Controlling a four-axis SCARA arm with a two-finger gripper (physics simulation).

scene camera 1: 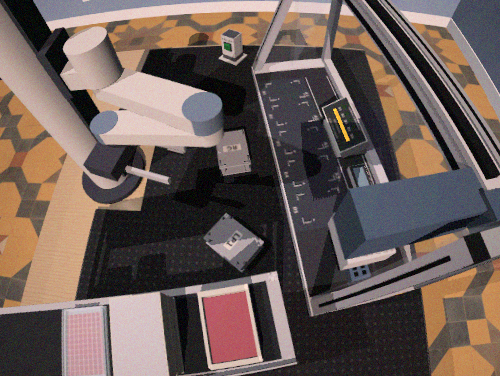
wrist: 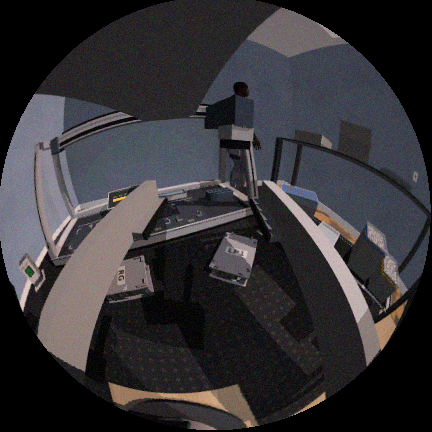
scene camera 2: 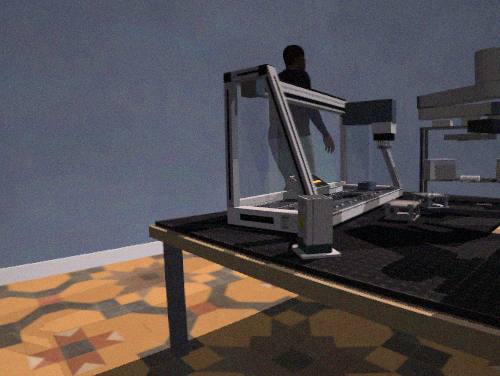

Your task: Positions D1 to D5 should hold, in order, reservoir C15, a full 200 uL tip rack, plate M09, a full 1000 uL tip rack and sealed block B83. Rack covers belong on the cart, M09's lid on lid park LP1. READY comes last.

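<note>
The deck (scene camera 1: 280, 150) (wrist: 200, 223) shows corner marks and no labware on the visible positions; the pipetting head hides part of it. Lid park LP1 (scene camera 1: 234, 242) (wrist: 234, 257) is a grey stand without a lid. At the lower left in scene camera 1, a pink gridded item (scene camera 1: 86, 340) and a red item in a pale frame (scene camera 1: 231, 327) sit in a white-edged unit; I cannot tell which labware they are. My gripper (scene camera 1: 177, 165) (wrist: 207, 190) is open, its fingers apart with nothing between them, near the arm's column and above the mat, short of the RG stand.
The RG stand (scene camera 1: 233, 152) (wrist: 131, 280) (scene camera 2: 402, 210) is beside the deck. A blue pipetting head (scene camera 1: 410, 210) (scene camera 2: 370, 112) (wrist: 231, 112) and slanted frame posts rise over it. A panel with a yellow bar (scene camera 1: 344, 125) is behind. A small device (scene camera 1: 231, 46) (scene camera 2: 315, 222) stands at the mat's end.
</note>
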